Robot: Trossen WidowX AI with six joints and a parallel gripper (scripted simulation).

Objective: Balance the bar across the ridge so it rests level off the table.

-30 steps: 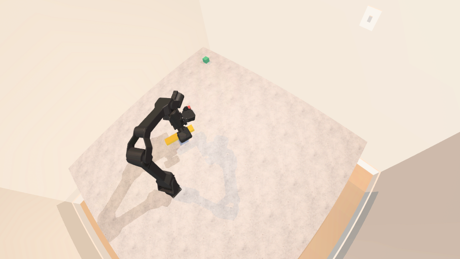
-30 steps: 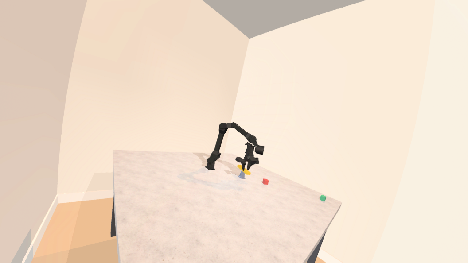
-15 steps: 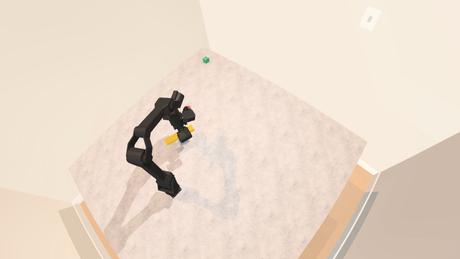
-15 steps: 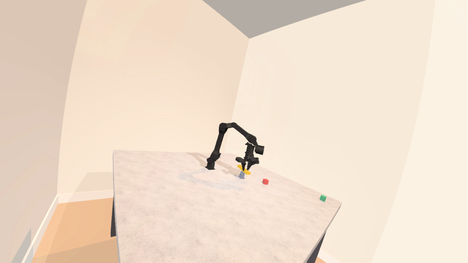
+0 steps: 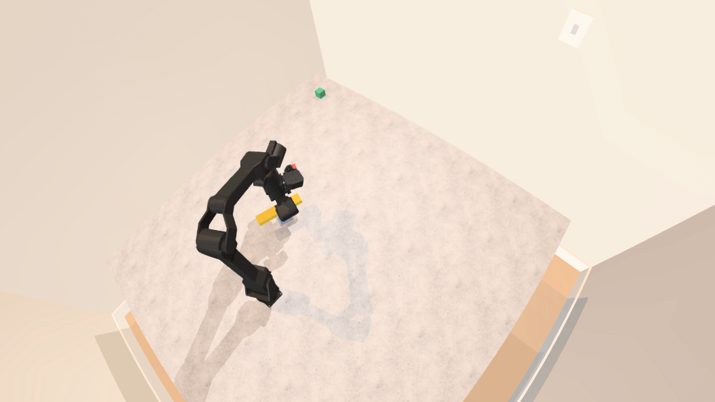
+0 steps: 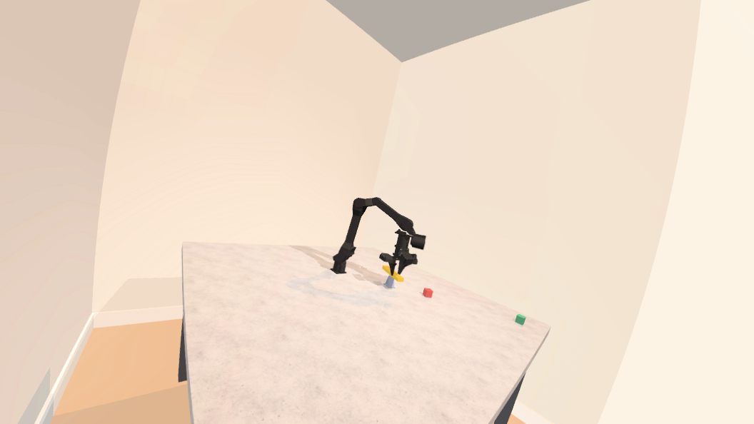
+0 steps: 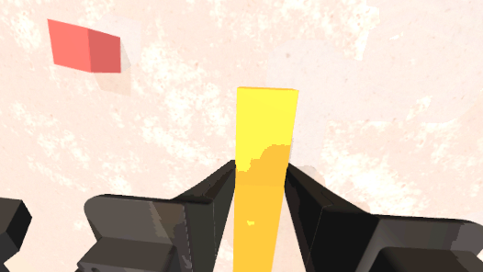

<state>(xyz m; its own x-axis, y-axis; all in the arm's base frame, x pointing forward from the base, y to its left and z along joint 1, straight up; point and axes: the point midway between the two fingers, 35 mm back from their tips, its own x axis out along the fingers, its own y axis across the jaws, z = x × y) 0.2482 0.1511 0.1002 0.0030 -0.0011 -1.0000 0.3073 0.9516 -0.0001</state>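
Now: the yellow bar 30 mm behind my gripper tip and 10 mm to the left of it. The rest, counted from my gripper tip: red cube 120 mm ahead, 120 mm to the left, 50 mm below; green cube 490 mm ahead, 350 mm to the left, 50 mm below.
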